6 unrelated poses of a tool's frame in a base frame.
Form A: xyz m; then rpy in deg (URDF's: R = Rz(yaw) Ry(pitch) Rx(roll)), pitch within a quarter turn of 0, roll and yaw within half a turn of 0.
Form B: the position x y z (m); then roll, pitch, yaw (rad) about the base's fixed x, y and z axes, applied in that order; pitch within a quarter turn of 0, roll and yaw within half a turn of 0. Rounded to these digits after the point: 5 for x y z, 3 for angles.
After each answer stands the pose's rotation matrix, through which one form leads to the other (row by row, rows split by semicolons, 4 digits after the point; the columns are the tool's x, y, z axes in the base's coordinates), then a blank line. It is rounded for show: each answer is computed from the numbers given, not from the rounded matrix.
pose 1, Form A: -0.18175, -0.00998, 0.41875, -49.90, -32.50, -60.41
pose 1, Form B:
-0.18175, -0.00998, 0.41875, -0.871, -0.567, -1.054
0.4165 0.7631 0.4943; -0.7334 -0.0393 0.6787; 0.5373 -0.6451 0.5432

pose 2, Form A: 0.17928, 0.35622, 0.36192, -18.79, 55.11, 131.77
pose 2, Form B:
0.17928, 0.35622, 0.36192, -0.328, 0.962, 2.300
-0.3810 -0.5301 -0.7575; 0.4266 -0.8277 0.3646; -0.8203 -0.1842 0.5415

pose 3, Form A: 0.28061, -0.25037, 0.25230, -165.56, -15.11, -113.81
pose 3, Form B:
0.28061, -0.25037, 0.25230, -2.890, -0.264, -1.986
-0.3897 -0.9122 0.1262; -0.8833 0.3315 -0.3316; 0.2607 -0.2407 -0.9349

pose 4, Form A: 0.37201, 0.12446, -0.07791, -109.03, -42.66, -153.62
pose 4, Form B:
0.37201, 0.12446, -0.07791, -1.903, -0.745, -2.681
-0.6588 -0.7188 0.2221; -0.3267 0.0075 -0.9451; 0.6776 -0.6952 -0.2398

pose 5, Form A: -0.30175, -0.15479, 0.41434, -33.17, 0.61, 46.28
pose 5, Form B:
-0.30175, -0.15479, 0.41434, -0.579, 0.011, 0.808
0.6911 -0.6090 -0.3893; 0.7227 0.5743 0.3846; -0.0106 -0.5471 0.8370

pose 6, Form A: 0.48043, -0.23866, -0.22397, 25.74, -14.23, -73.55
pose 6, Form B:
0.48043, -0.23866, -0.22397, 0.449, -0.248, -1.284
0.2745 0.8337 -0.4792; -0.9296 0.3575 0.0894; 0.2458 0.4210 0.8731

